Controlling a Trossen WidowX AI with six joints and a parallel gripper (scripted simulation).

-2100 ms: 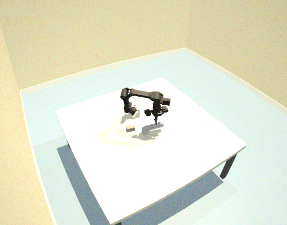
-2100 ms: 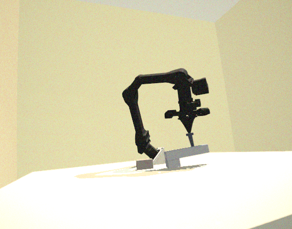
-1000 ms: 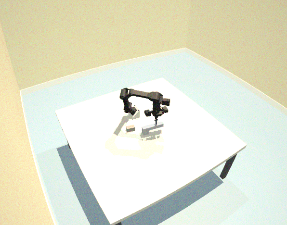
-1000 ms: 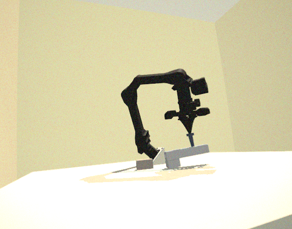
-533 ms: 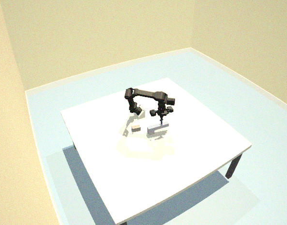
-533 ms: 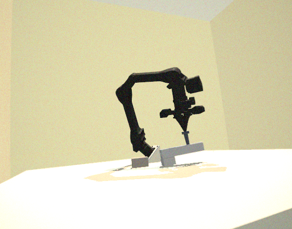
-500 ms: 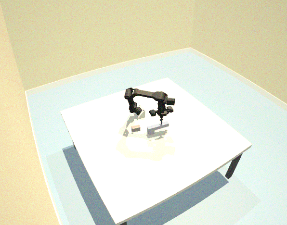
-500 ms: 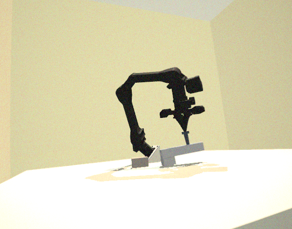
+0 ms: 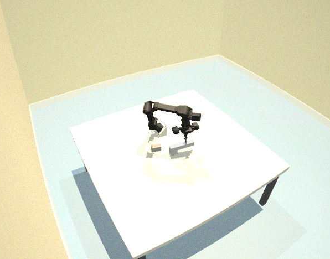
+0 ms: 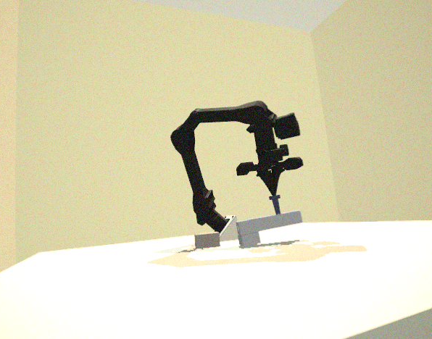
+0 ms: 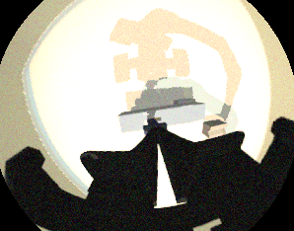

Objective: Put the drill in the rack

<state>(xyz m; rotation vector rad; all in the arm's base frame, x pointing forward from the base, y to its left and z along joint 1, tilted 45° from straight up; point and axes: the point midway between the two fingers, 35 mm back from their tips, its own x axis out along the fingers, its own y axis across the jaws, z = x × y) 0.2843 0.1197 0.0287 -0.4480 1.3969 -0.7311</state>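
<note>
Now: gripper tip 30 mm above the dark blue key. From my gripper tip the other things lie so: tan drill 80 mm below, 50 mm to the right, 10 mm behind; then grey sleeve 80 mm below, 30 mm to the right, 10 mm behind.
</note>
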